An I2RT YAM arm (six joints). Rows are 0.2 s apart.
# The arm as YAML. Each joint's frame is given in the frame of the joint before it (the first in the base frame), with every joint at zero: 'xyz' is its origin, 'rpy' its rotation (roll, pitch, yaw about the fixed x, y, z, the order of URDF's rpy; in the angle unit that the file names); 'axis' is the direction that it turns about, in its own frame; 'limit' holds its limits. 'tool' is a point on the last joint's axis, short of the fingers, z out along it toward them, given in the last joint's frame.
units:
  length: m
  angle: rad
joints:
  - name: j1
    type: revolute
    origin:
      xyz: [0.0, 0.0, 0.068]
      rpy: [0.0, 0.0, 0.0]
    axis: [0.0, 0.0, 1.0]
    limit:
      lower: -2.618
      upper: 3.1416
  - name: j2
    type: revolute
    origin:
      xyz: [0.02, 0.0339, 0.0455]
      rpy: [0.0, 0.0, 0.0]
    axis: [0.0, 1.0, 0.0]
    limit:
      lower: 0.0
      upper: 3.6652
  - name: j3
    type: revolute
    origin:
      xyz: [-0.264, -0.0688, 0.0]
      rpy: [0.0, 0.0, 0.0]
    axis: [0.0, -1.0, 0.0]
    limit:
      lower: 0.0
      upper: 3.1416
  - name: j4
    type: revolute
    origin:
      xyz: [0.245, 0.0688, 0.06]
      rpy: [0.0, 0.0, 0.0]
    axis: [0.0, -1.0, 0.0]
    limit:
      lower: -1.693
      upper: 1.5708
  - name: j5
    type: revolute
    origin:
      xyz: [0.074, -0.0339, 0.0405]
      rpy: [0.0, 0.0, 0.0]
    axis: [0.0, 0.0, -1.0]
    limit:
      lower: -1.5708
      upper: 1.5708
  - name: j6
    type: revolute
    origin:
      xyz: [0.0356, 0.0, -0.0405]
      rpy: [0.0, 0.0, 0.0]
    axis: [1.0, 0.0, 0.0]
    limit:
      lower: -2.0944
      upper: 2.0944
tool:
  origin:
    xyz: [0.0, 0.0, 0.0]
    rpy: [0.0, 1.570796, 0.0]
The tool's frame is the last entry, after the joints.
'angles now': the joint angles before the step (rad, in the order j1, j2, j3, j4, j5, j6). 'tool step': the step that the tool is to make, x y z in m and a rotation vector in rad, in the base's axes. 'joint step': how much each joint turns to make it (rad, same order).
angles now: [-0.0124 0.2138 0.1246 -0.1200 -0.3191 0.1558]
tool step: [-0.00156 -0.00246 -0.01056 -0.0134 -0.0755 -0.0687]
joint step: [-0.0012 -0.0748 -0.0710 0.0717 0.0686 -0.0007]
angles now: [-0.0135 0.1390 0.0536 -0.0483 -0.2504 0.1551]
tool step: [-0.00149 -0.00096 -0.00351 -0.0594 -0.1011 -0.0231]
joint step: [-0.0001 -0.0664 -0.0488 0.0710 0.0281 -0.0573]
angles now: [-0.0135 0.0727 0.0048 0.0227 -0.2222 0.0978]
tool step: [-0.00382 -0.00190 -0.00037 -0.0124 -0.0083 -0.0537]
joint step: [-0.0008 -0.0675 0.0003 -0.0614 0.0534 -0.0102]
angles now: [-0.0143 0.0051 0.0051 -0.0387 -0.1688 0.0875]
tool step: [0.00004 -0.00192 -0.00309 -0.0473 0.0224 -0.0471]
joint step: [-0.0023 -0.0003 0.0001 -0.0286 0.0472 -0.0457]
